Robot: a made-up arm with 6 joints. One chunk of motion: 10 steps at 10 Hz.
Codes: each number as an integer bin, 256 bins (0 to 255) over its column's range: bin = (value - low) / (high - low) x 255, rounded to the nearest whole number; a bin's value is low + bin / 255 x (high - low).
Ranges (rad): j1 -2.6..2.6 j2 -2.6..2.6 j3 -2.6..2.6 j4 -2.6..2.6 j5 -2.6..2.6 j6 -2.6..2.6
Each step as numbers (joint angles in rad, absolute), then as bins.
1 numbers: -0.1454 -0.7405 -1.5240 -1.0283 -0.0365 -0.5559
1 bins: 120 91 53 77 126 100
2 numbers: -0.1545 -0.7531 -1.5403 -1.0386 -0.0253 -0.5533
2 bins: 120 91 52 77 126 100
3 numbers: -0.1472 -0.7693 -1.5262 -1.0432 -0.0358 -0.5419
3 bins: 120 90 53 76 126 101
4 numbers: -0.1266 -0.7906 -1.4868 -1.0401 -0.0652 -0.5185
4 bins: 121 89 55 76 124 102
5 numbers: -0.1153 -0.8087 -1.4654 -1.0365 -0.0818 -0.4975
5 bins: 122 88 56 77 123 103
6 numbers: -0.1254 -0.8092 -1.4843 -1.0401 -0.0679 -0.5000
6 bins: 121 88 55 76 124 103
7 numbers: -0.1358 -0.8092 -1.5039 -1.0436 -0.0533 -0.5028
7 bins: 121 88 54 76 125 103
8 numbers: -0.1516 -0.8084 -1.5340 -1.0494 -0.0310 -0.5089
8 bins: 120 88 52 76 126 103
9 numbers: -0.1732 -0.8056 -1.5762 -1.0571 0.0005 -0.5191
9 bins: 119 88 50 76 128 102
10 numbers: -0.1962 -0.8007 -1.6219 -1.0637 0.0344 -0.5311
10 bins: 118 88 48 75 129 101
